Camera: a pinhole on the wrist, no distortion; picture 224 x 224 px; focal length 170.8 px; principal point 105.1 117.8 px. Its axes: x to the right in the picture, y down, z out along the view. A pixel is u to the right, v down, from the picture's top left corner.
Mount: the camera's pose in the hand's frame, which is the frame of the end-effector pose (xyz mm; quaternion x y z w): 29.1 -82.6 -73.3 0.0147 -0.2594 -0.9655 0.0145
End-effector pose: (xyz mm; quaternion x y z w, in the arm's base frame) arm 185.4 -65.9 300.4 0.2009 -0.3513 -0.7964 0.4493
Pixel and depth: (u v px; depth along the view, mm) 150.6 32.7 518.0
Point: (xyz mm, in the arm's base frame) 326.6 1.7 756.4
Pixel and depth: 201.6 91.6 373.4
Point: 233.0 133.2 555.2
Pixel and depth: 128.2 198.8 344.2
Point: -25.6 91.1 466.4
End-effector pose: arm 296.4 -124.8 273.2 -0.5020 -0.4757 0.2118 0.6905
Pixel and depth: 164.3 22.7 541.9
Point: 85.2 31.4 -194.6
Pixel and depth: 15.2 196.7 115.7
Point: 275.7 -58.8 375.7
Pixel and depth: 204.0 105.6 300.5
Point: 90.1 -127.7 139.6
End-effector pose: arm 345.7 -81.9 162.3 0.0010 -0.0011 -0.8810 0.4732
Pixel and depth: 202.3 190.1 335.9
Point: 402.4 85.4 446.8
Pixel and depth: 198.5 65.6 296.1
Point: 540.6 -37.0 296.9
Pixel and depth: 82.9 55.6 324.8
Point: 466.9 -230.9 312.0
